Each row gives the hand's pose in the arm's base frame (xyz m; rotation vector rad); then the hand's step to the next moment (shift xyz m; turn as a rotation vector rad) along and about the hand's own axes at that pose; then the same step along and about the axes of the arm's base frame.
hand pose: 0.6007 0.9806 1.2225 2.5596 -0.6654 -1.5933
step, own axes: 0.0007 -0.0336 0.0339 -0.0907 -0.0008 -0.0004
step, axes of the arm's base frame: -0.0181 0.0362 -0.0254 -0.0334 0.0356 0.0765
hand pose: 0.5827 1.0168 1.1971 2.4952 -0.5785 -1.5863
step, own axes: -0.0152 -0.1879 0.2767 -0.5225 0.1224 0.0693
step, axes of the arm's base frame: -0.2060 0.2047 -0.1666 -0.2880 0.0950 0.4481
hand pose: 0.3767 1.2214 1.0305 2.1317 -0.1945 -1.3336
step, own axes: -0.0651 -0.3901 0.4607 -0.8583 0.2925 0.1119
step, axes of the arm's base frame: -0.4992 0.1490 -0.3118 -0.4542 0.0834 0.7884
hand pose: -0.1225 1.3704 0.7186 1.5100 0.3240 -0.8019
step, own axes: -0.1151 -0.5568 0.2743 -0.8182 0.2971 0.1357
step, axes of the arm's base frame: -0.5177 -0.1603 -0.3237 -0.4295 0.0495 0.7676
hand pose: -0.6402 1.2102 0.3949 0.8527 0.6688 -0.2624
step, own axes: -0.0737 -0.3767 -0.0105 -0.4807 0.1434 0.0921
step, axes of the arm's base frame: -0.2375 -0.2370 -0.1867 -0.2615 -0.0004 0.4379
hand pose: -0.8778 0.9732 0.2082 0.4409 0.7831 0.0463
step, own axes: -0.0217 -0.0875 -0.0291 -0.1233 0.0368 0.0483
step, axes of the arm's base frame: -0.0462 -0.0732 -0.0386 -0.0500 -0.0092 0.1277
